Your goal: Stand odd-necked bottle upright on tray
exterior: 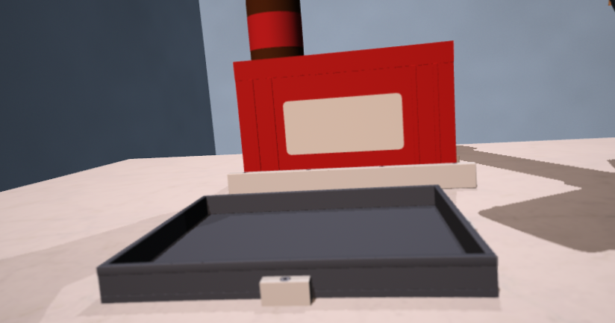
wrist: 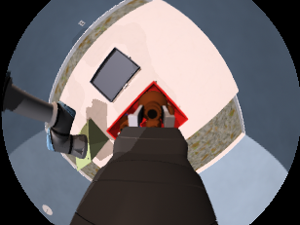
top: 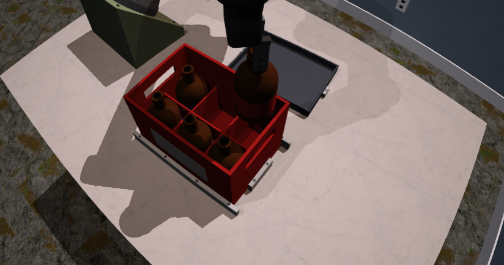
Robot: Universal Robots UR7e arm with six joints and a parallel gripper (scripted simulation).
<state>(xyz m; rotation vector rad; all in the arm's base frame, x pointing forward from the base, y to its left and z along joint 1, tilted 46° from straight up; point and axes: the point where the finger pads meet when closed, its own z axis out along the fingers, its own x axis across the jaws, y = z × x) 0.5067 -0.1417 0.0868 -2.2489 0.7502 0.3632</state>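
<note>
My gripper is now 7 cm above the bottle. From my hand the other things lie so: dark grey tray: 31 cm below, 24 cm to the left, 10 cm behind; red crate: 24 cm below, 8 cm behind, 5 cm to the right.
</note>
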